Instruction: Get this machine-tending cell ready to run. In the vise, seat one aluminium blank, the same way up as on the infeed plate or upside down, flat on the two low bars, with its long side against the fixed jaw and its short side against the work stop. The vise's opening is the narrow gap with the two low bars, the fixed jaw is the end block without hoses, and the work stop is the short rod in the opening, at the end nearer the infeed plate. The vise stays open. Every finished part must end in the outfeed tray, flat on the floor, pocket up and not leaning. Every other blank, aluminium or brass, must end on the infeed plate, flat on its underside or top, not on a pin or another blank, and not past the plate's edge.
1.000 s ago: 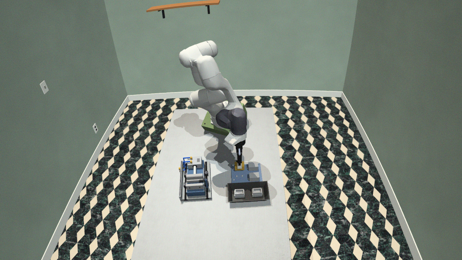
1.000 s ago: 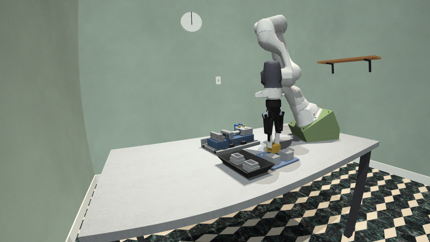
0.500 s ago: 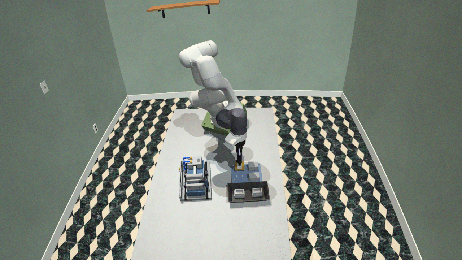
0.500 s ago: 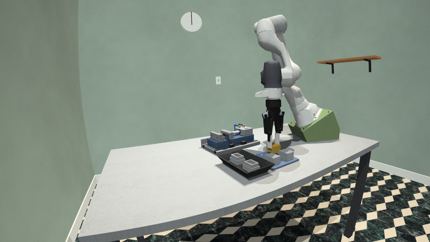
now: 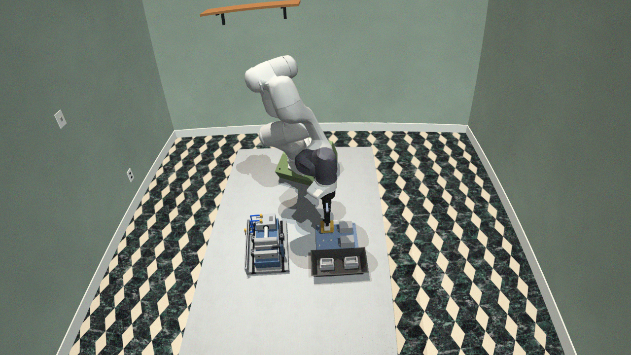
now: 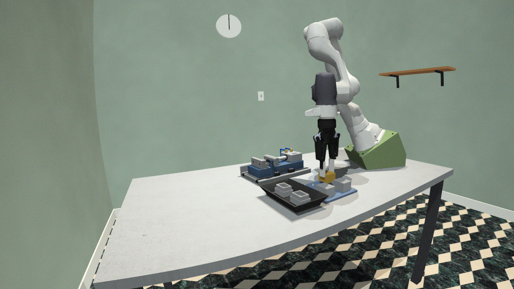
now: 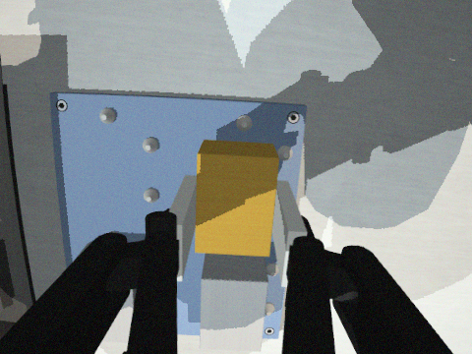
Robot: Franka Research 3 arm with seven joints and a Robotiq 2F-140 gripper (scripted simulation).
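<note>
Right now my hand is 4 cm above the brass blank. The rest, counted from my hand: aluminium blank (9 cm to the left, 5 cm below, 1 cm ahead); hose block (28 cm to the right, 5 cm behind); blue infeed plate (7 cm below, 5 cm ahead, 4 cm to the left).
</note>
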